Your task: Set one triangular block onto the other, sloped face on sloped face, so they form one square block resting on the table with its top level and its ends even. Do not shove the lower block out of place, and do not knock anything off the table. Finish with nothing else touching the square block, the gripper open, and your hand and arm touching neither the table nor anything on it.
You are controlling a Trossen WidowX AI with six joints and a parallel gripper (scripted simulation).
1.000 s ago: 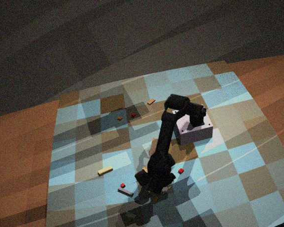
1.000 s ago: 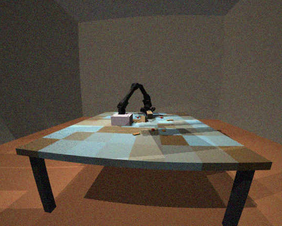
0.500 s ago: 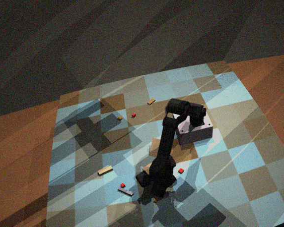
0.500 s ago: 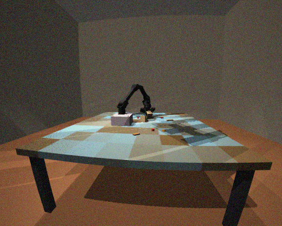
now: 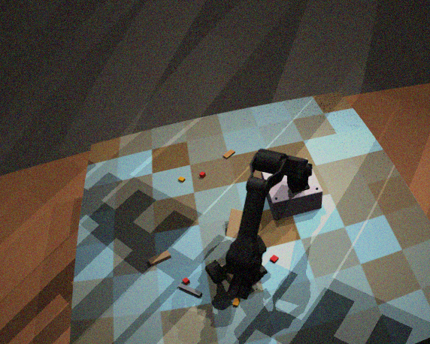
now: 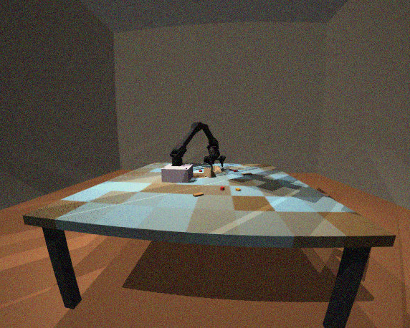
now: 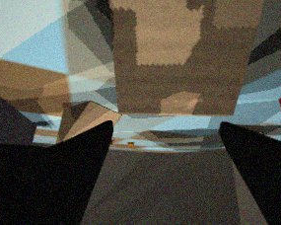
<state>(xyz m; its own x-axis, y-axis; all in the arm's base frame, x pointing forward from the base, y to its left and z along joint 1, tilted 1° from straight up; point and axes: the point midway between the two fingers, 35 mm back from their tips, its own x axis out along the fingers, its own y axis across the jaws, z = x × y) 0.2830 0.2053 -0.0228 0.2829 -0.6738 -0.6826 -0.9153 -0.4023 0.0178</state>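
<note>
My gripper tip is 10 mm past the triangular block, 30 mm to the right of it and 20 mm above it. The rest, counted from my gripper tip: tan plank (220 mm ahead, 80 mm to the right, 40 mm below); grey bar (140 mm ahead, 70 mm to the left, 40 mm below).
</note>
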